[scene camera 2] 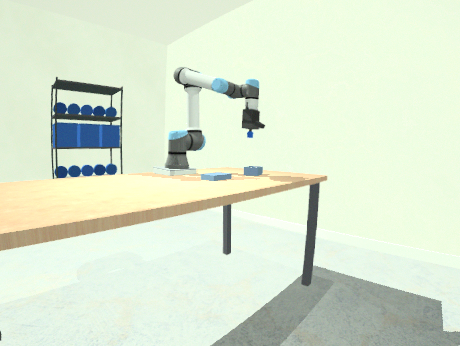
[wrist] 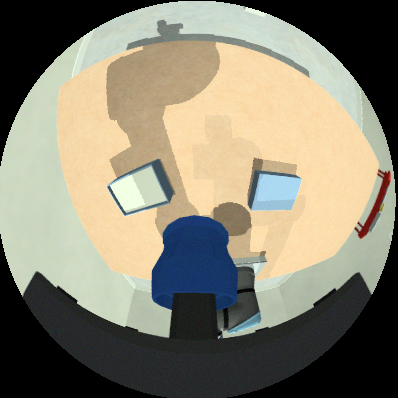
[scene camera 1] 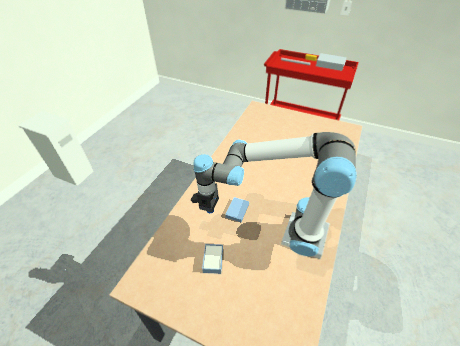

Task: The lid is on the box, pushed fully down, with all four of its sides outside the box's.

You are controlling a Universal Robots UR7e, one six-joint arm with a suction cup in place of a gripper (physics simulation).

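Places are measured from the arm's base along level axes (x back, y left, z down), in centimetres.
Pixels of known places: hand, its tool point: point(scene camera 2: 250, 137) point(wrist: 195, 242); arm's base, origin of its link: point(scene camera 2: 176, 167).
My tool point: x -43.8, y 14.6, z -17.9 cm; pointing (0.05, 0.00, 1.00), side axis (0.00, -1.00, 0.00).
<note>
Ahead of a thing's pixels: the offset from my tool point to its top centre. Level surfaces: height alone.
The light blue lid @[dx +7.2, dy -19.2, dz +18.8 cm] point(scene camera 1: 237, 209) point(scene camera 2: 216, 176) point(wrist: 276, 191) lies flat on the table, its closed top up. The blue-walled box @[dx +5.5, dy +12.8, dz +16.7 cm] point(scene camera 1: 212, 271) point(scene camera 2: 253, 171) point(wrist: 164, 180) stands apart from it, upright and open at the top, with a cream inside. The box is left of the lid in the wrist view and nearer the camera in scene camera 1's view. My gripper point(scene camera 1: 210, 211) point(scene camera 2: 250, 134) point(wrist: 196, 224), a dark blue suction cup, points down high above the table, touching neither. It is open and holds nothing.
The wooden table @[dz +21.5 cm] point(scene camera 1: 270, 300) point(scene camera 2: 100, 200) bears the lid, the box and the arm's base point(scene camera 1: 322, 240) point(scene camera 2: 174, 171). A red cart point(scene camera 1: 310, 74) point(wrist: 375, 205) stands beyond the table's far end. A shelf rack point(scene camera 2: 87, 87) stands behind the arm in scene camera 2's view.
</note>
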